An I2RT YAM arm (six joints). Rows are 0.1 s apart.
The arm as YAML. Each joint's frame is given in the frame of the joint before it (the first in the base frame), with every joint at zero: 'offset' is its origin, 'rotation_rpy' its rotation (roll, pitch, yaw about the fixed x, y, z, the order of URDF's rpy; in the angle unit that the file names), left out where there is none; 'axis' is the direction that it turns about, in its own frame. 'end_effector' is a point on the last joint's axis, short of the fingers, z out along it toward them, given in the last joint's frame.
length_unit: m
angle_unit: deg
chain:
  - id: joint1
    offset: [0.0, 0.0, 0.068]
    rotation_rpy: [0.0, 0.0, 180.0]
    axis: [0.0, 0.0, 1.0]
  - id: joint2
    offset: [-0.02, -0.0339, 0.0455]
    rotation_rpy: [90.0, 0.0, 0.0]
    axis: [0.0, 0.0, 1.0]
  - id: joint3
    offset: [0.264, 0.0, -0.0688]
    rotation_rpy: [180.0, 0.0, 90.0]
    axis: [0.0, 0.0, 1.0]
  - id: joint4
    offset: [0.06, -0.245, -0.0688]
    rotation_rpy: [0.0, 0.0, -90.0]
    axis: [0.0, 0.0, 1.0]
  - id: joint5
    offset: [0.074, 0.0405, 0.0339]
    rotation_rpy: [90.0, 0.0, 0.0]
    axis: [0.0, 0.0, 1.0]
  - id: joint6
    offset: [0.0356, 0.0, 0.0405]
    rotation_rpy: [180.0, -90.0, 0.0]
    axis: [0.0, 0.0, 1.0]
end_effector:
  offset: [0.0, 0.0, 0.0]
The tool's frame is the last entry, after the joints.
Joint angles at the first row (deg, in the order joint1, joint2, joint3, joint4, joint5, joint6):
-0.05, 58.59, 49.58, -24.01, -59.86, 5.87
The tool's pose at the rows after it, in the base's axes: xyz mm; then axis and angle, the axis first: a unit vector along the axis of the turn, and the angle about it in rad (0 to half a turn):
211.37 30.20 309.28 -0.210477 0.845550 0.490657 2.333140
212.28 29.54 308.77 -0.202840 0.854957 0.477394 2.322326
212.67 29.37 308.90 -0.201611 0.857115 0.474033 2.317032
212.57 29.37 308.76 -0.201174 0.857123 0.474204 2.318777
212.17 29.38 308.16 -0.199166 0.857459 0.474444 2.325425
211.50 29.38 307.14 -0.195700 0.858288 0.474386 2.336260
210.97 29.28 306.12 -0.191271 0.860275 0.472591 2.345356
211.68 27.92 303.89 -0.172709 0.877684 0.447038 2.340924
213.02 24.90 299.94 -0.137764 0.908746 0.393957 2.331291
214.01 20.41 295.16 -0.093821 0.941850 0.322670 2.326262
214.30 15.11 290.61 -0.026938 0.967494 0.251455 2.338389
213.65 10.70 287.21 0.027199 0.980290 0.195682 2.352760
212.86 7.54 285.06 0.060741 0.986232 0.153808 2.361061
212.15 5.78 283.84 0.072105 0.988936 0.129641 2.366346
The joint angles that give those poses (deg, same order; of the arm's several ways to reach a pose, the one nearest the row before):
-0.06, 58.59, 49.58, -24.03, -58.65, 5.89
-0.05, 58.59, 49.58, -23.99, -56.66, 5.89
-0.05, 58.59, 49.58, -23.79, -56.16, 5.91
-0.06, 58.59, 49.58, -23.90, -56.18, 5.91
-0.06, 58.59, 49.58, -24.34, -56.21, 5.91
-0.05, 58.59, 49.58, -25.08, -56.18, 5.89
-0.05, 58.59, 49.58, -25.78, -55.90, 5.89
-0.06, 58.59, 49.58, -26.63, -52.18, 5.91
-0.05, 58.59, 49.58, -28.03, -44.84, 5.93
-0.08, 58.59, 49.58, -29.82, -35.55, 6.00
-0.08, 58.59, 49.58, -31.64, -25.63, 8.67
-0.08, 58.59, 49.58, -33.23, -17.98, 11.11
-0.05, 58.59, 49.58, -34.35, -12.56, 12.43
-0.08, 58.59, 49.58, -35.07, -9.80, 12.43

